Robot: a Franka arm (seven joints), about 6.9 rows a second.
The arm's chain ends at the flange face. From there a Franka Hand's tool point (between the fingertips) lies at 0.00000 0.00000 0.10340 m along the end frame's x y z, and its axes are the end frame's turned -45 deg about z.
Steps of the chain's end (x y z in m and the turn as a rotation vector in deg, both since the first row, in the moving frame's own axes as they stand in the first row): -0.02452 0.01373 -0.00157 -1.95 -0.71 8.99; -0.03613 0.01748 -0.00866 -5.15 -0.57 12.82; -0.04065 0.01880 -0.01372 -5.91 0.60 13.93
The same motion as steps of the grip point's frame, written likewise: -0.03055 -0.00632 -0.00164 -0.88 -1.88 8.99; -0.04579 -0.00821 -0.00908 -3.24 -4.04 12.82; -0.04974 -0.00806 -0.01427 -4.60 -3.75 13.93
